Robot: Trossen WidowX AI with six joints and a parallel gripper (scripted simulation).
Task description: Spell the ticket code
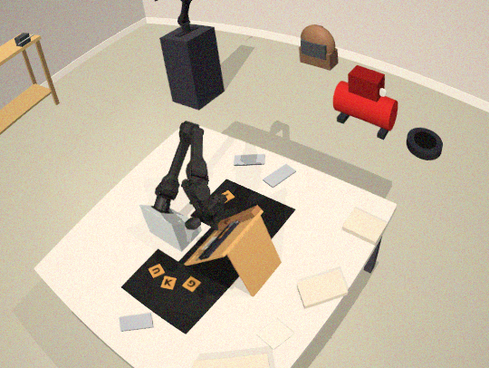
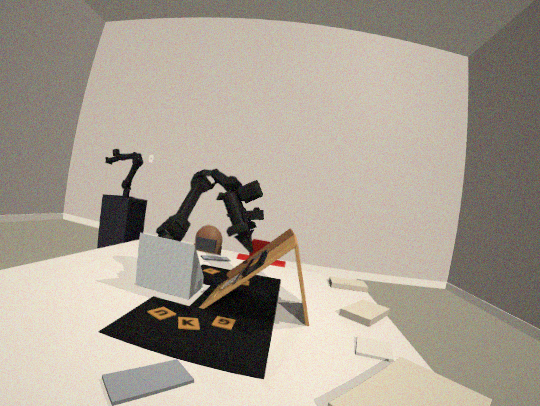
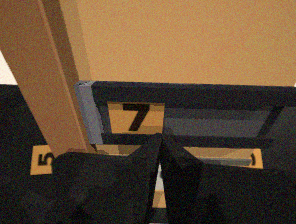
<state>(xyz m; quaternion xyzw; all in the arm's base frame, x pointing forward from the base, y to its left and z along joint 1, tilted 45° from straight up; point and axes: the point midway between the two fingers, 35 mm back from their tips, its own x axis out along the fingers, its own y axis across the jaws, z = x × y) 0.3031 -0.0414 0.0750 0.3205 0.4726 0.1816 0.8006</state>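
Now: gripper tip 2 cm short of the 7 tile, 2 cm to the right of it and 3 cm above it. From my gripper tip the other things lie so: white ticket (5 cm behind, 1 cm to the right, 10 cm below); black mat (12 cm behind, 2 cm to the right, 18 cm below); g tile (2 cm behind, 19 cm to the right, 18 cm below).
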